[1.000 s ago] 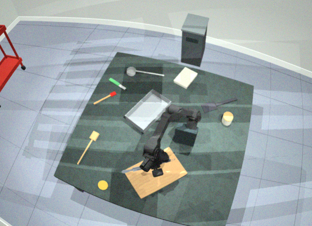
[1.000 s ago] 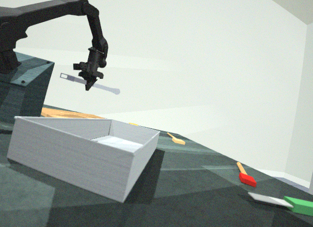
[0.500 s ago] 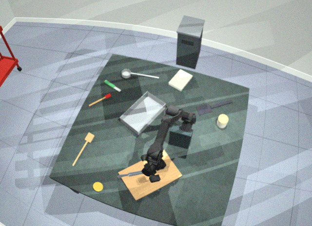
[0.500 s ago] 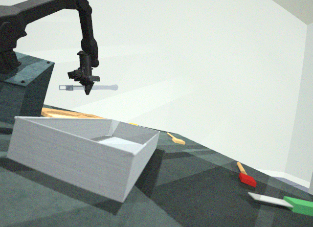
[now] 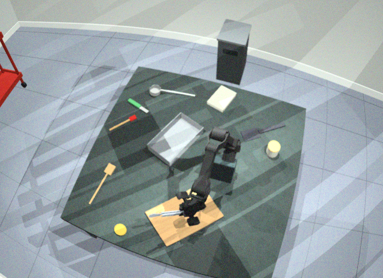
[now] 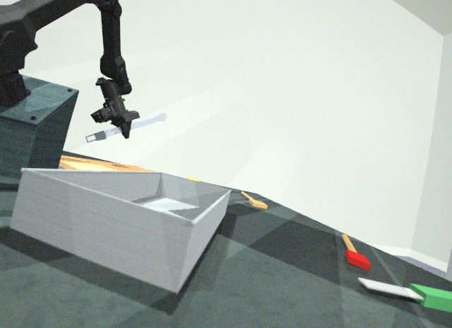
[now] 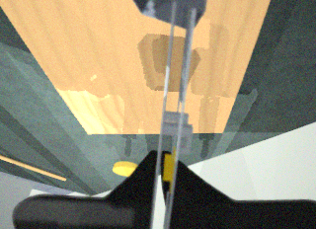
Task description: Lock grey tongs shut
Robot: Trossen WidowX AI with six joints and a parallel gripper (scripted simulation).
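Right now the yellow lock piece is 3 cm behind my gripper tip, 2 cm to the right of it and 2 cm above it. From my gripper tip the other things lie so: dark spatula: 33 cm behind, 70 cm to the right, 12 cm below; then roasting tin: 17 cm ahead, 50 cm to the right, 10 cm below; then wooden board: 1 cm behind, 4 cm to the right, 12 cm below.
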